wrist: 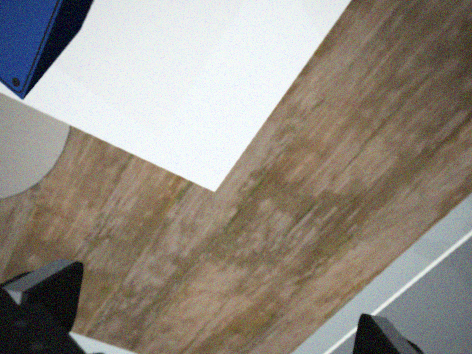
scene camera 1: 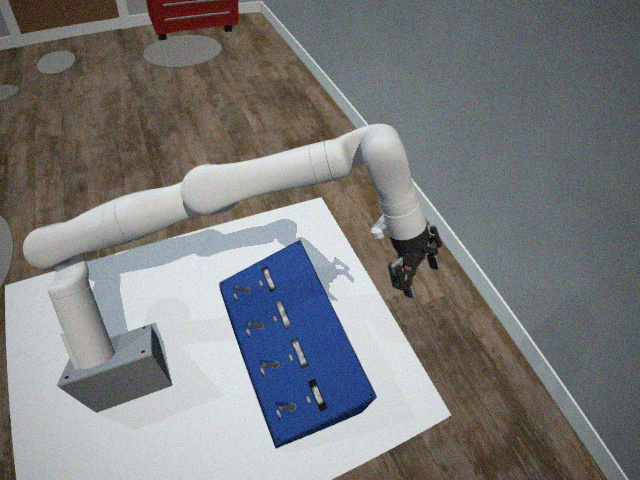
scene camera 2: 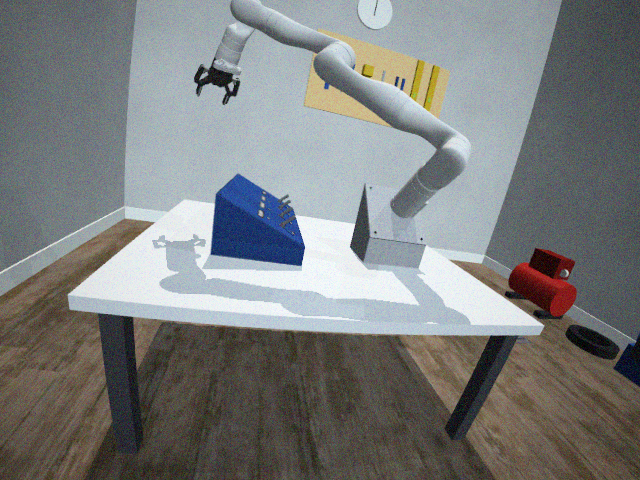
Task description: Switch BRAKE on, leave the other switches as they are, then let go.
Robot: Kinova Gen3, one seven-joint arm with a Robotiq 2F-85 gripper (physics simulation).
Labels:
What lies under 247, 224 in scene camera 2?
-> A blue sloped switch panel.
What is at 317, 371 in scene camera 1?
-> A blue sloped switch panel.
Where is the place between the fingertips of my gripper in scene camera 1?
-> At 423, 281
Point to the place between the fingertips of my gripper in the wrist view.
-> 216, 318

